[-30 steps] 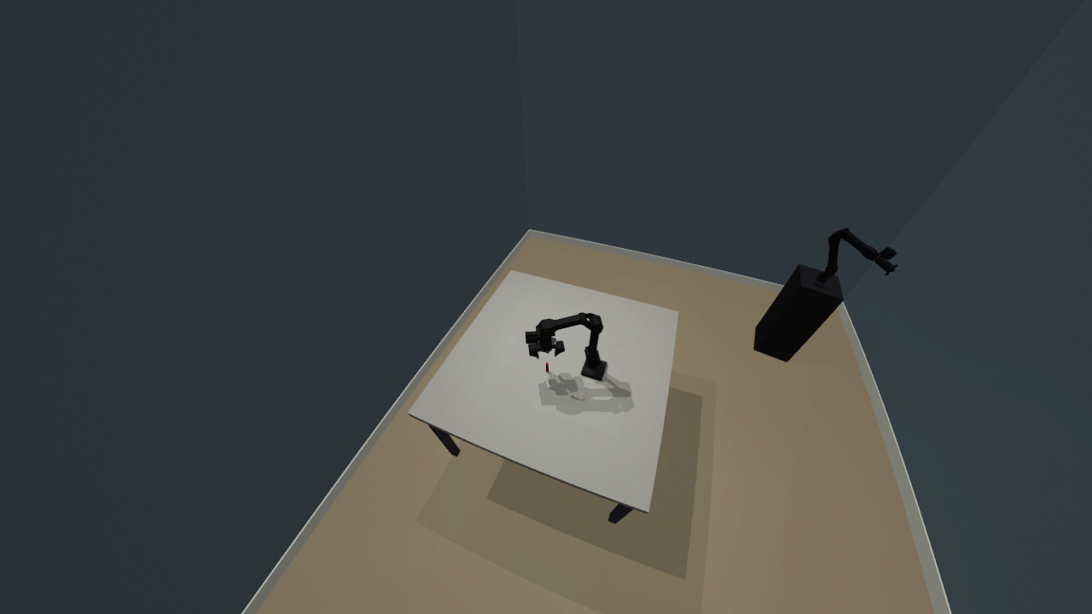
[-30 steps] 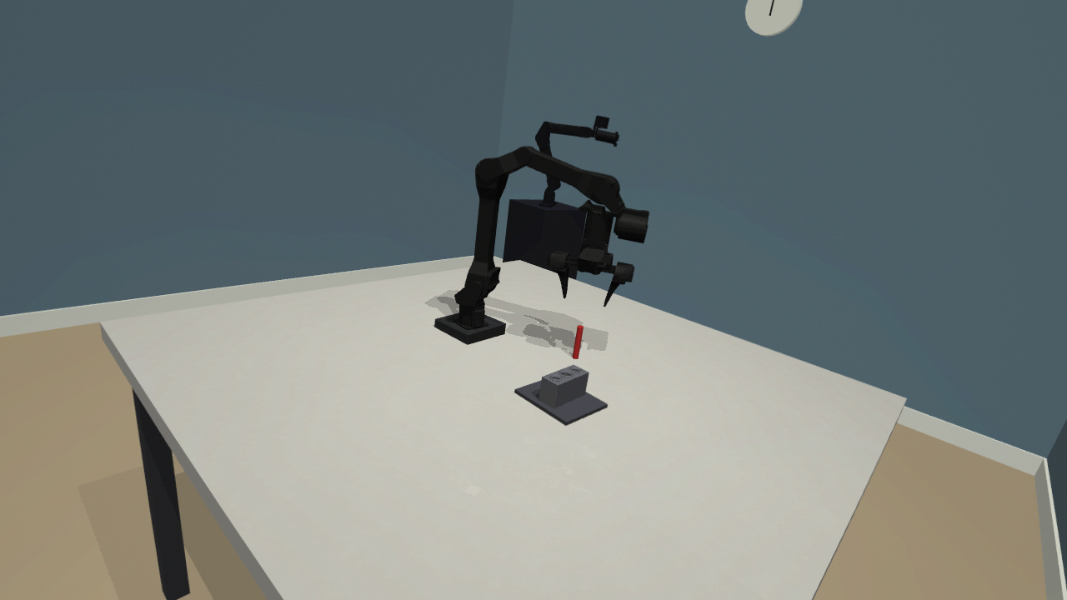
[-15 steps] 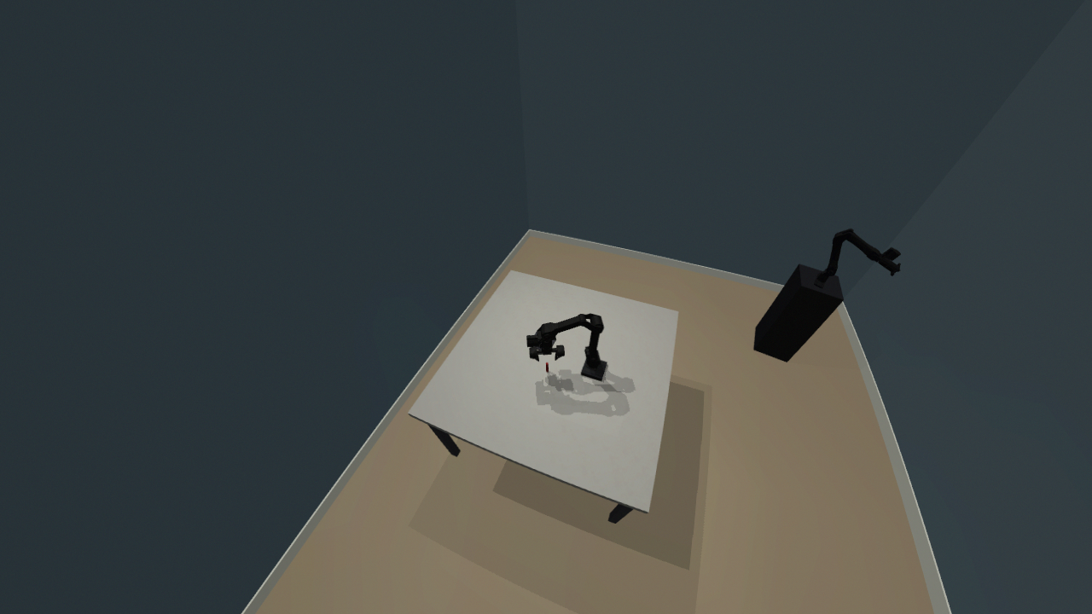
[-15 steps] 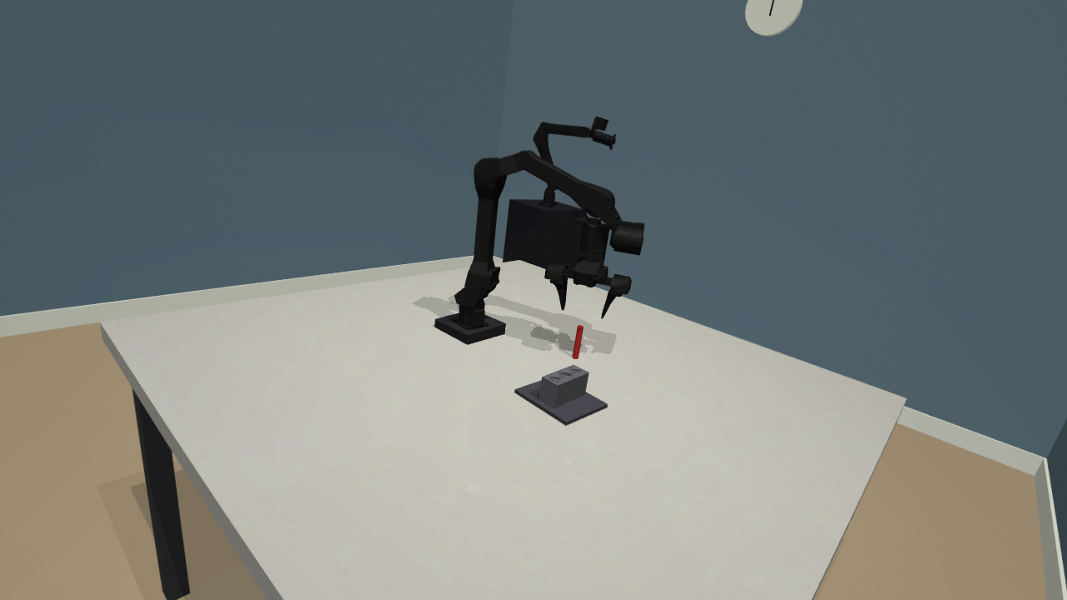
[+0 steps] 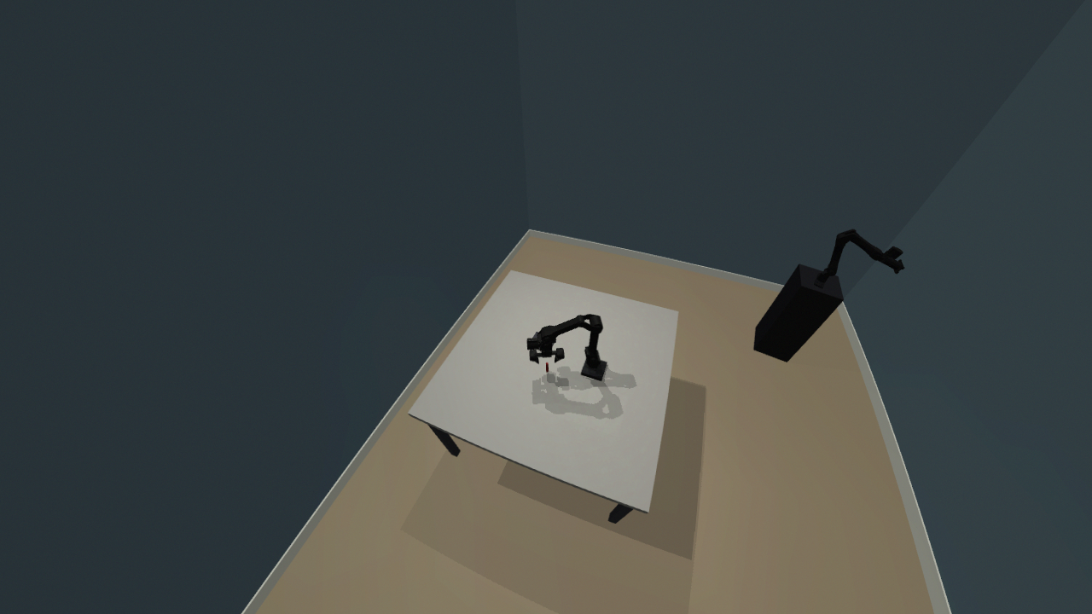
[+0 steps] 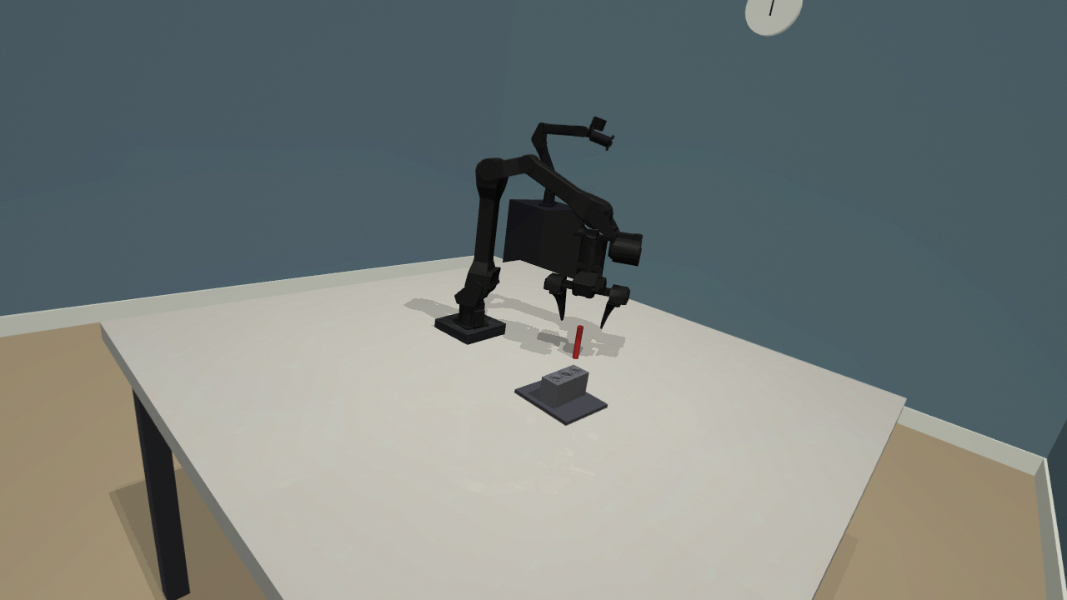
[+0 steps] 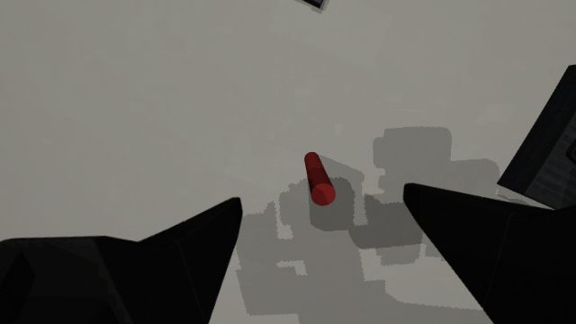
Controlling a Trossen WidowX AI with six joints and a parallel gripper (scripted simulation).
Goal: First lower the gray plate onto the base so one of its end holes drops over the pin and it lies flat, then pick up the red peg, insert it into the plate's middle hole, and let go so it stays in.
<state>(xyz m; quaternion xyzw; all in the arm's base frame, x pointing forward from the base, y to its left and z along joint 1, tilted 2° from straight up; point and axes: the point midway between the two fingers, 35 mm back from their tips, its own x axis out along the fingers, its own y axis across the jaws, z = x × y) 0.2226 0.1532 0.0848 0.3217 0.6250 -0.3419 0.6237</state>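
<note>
The red peg is 5 cm below my gripper tip. From my gripper tip the other things lie so: gray plate 13 cm ahead, 17 cm to the right, 4 cm below; then dark base 13 cm ahead, 15 cm to the right, 8 cm below.
</note>
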